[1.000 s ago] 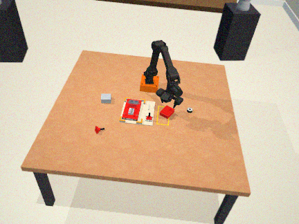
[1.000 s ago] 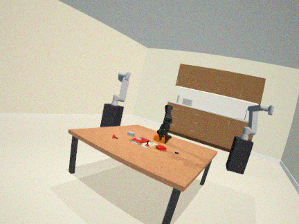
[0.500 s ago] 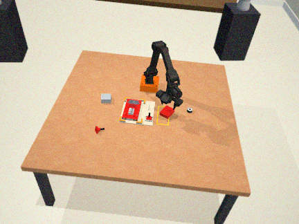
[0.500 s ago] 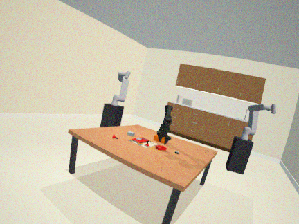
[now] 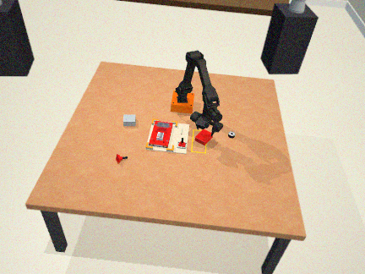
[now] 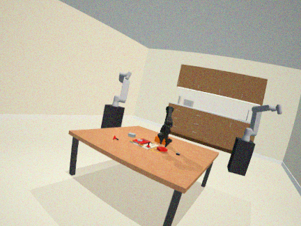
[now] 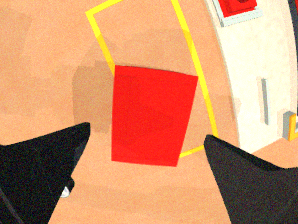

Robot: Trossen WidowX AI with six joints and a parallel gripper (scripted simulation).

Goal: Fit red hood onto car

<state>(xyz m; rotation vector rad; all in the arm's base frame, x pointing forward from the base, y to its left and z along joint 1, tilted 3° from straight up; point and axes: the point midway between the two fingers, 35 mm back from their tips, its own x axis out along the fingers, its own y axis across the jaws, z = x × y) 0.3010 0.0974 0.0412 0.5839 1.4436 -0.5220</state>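
Right now the red hood is 30 mm below my gripper tip. Round my gripper tip: black-and-white part: 20 mm behind, 170 mm to the left, 40 mm below.
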